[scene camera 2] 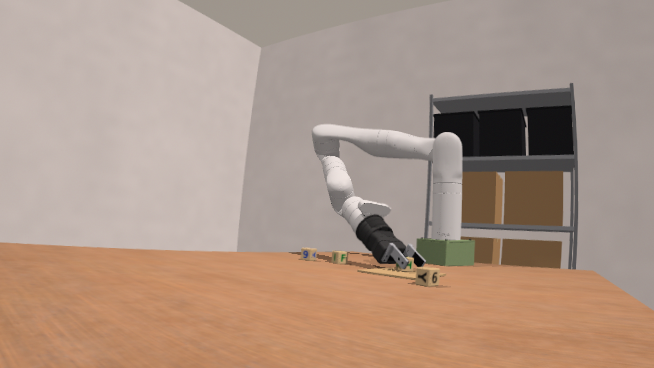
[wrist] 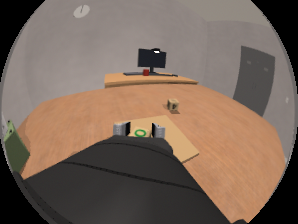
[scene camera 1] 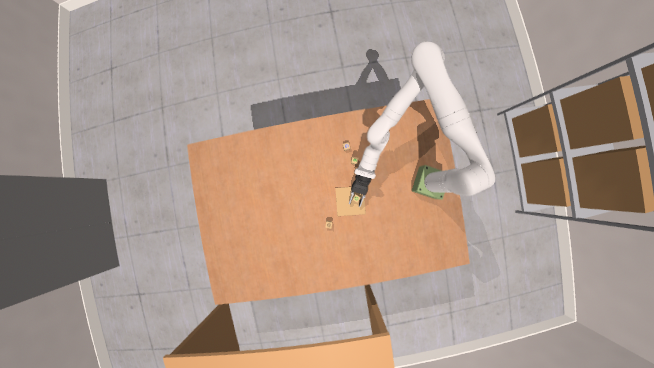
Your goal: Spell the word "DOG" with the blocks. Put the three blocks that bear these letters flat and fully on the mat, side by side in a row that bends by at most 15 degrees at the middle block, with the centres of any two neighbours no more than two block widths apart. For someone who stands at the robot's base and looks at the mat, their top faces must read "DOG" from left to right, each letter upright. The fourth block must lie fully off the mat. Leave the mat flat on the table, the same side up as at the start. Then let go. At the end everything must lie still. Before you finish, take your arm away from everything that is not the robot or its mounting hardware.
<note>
In view: my gripper (scene camera 2: 414,265) and a tan mat (wrist: 183,149).
My gripper also shows in the wrist view (wrist: 141,128).
</note>
